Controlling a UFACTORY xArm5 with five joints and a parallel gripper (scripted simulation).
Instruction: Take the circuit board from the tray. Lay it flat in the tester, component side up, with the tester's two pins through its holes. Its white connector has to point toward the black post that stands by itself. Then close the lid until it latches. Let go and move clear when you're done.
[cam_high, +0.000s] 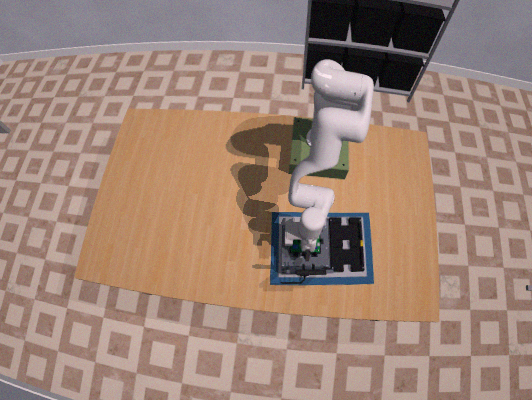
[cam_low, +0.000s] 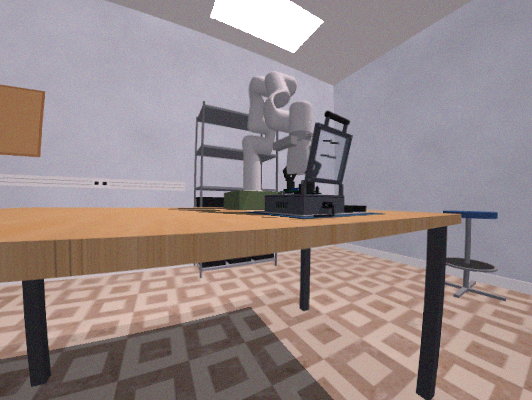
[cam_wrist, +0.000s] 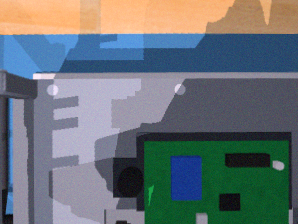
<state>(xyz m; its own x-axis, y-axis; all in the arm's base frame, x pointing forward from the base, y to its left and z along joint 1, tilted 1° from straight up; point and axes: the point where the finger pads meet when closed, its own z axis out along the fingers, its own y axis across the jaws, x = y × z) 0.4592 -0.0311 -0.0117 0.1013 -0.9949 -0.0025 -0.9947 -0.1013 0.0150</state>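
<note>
Now: the green circuit board right at my hand. Also, from my hand: tester lid: 12 cm ahead, 10 cm above, 1 cm to the left; then tester: 4 cm to the left, 3 cm ahead, 3 cm above.
</note>
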